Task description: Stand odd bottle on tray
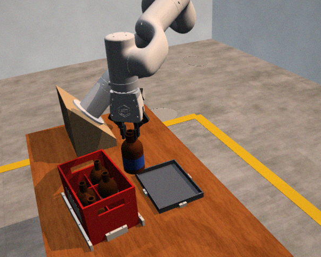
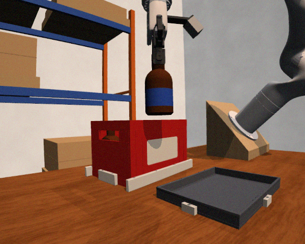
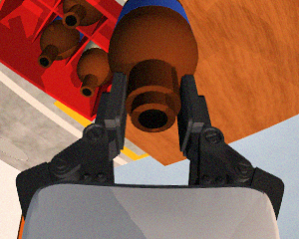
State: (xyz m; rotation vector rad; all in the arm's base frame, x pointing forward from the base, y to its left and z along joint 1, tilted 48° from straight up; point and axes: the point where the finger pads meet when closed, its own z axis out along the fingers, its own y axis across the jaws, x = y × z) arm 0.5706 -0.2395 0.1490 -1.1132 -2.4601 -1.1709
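Right now the dark grey tray is 320 mm below my hand, 160 mm to the left of it and 40 mm behind it. Also, from my hand: red crate: 250 mm below, 130 mm to the right, 70 mm behind; then brown bottle: 250 mm below, 180 mm to the right, 20 mm ahead.
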